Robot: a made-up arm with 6 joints.
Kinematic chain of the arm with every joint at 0, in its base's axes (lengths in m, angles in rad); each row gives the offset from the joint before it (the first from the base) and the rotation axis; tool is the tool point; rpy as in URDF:
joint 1: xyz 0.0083 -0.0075 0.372 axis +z
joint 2: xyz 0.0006 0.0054 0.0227 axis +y
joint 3: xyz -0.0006 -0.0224 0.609 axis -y
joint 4: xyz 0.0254 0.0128 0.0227 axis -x
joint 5: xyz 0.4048 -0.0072 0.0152 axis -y
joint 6: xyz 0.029 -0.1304 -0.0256 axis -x
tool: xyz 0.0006 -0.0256 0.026 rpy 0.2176 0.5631 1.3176
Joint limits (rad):
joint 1: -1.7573..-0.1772
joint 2: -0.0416..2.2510
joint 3: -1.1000..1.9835
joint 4: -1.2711..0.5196
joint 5: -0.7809..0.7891
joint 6: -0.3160..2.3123
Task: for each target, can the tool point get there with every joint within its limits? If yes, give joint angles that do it. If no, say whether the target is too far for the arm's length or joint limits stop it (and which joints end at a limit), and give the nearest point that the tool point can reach.
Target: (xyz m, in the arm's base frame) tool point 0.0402 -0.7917 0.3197
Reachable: yes | joints -1.3798 1.0291 0.1743 -0.8203 -0.0753 0.6890
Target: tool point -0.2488 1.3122 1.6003
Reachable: no: too far | nearest point -0.0628 0.3574 1.3557 | short by 1.003 m
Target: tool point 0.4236 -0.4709 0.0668
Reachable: yes | joints -0.6669 1.3541 -0.1275 -0.5017 -0.2314 1.5369
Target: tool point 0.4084 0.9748 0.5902
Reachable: no: joint limits stop it (at a limit: joint 1, joint 4, joint 5, joint 6) | nearest point 0.2234 -0.0584 0.5902 | short by 1.050 m
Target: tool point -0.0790 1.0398 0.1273
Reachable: no: joint limits stop it (at a limit: joint 1, joint 2, joint 3, joint 6) | nearest point -0.1377 0.0203 -0.0033 | short by 1.030 m
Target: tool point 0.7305 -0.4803 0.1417
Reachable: yes | joints -0.4799 1.3786 0.5166 -0.5939 -0.5327 1.9127
